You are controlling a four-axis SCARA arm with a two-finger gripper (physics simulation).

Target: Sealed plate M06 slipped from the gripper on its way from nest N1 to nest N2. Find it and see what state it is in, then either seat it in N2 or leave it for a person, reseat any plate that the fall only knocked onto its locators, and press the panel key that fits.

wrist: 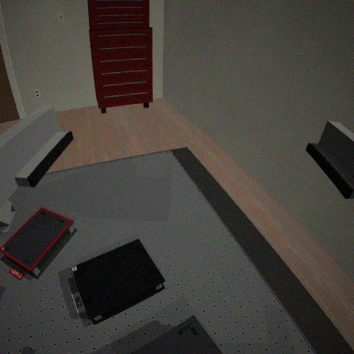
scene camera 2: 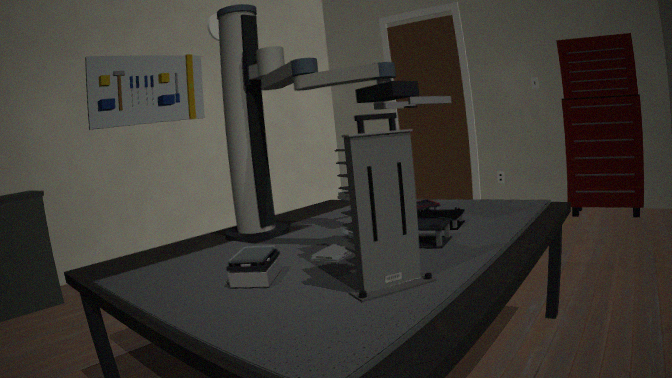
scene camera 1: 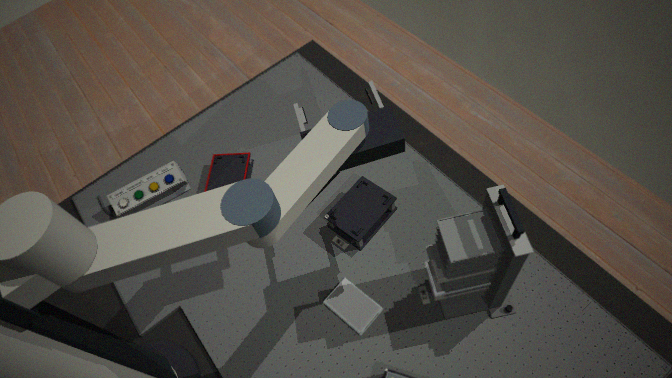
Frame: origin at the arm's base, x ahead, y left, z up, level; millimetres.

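Seen in the pictures: gripper, fingertip midpoint: [wrist: 193, 123] [scene camera 2: 431, 102] [scene camera 1: 333, 95]; arm's base, link origin: [scene camera 2: 257, 234].
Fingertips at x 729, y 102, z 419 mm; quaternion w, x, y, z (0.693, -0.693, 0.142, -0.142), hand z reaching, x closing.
Pixels of each thing's top centre, then the offset from my fingertips to it. "*": a spot on its surface instead.
- pale rectangular plate, top centre: [scene camera 1: 352, 304] [scene camera 2: 334, 250] 213 mm back, 256 mm right, 392 mm down
- dark nest, top centre: [scene camera 1: 360, 206] [scene camera 2: 419, 220] 34 mm back, 78 mm right, 340 mm down
- black nest, top centre: [wrist: 114, 271] [scene camera 2: 437, 210] 76 mm back, 130 mm left, 353 mm down
- key panel, top centre: [scene camera 1: 141, 181] 468 mm back, 422 mm left, 322 mm down
- red-edged tray, top centre: [wrist: 34, 233] [scene camera 1: 226, 174] [scene camera 2: 415, 203] 255 mm back, 291 mm left, 360 mm down
- white box, surface spot: [scene camera 2: 248, 278] * 216 mm back, 575 mm right, 380 mm down
My gripper [scene camera 1: 338, 106] [scene camera 2: 412, 103] [wrist: 193, 123] is open and empty, high above the table's far corner. A pale rectangular plate [scene camera 1: 353, 306] [scene camera 2: 332, 253] lies on the table, apart from the nests; its label and seal cannot be read. A dark nest [scene camera 1: 361, 210] stands on short posts with no plate showing on it. Another black nest [wrist: 118, 281] shows bare in the wrist view; the arm hides it in scene camera 1. Their tags are unreadable. The key panel [scene camera 1: 148, 189] has white, green, yellow and blue keys.
A red-edged tray [scene camera 1: 228, 170] [wrist: 37, 240] stands near the panel, partly under the arm in scene camera 1. A tall rack [scene camera 1: 505, 280] [scene camera 2: 387, 210] with several shelves stands beside the pale plate. A white box [scene camera 2: 248, 278] with a dark top stands at the table's other end.
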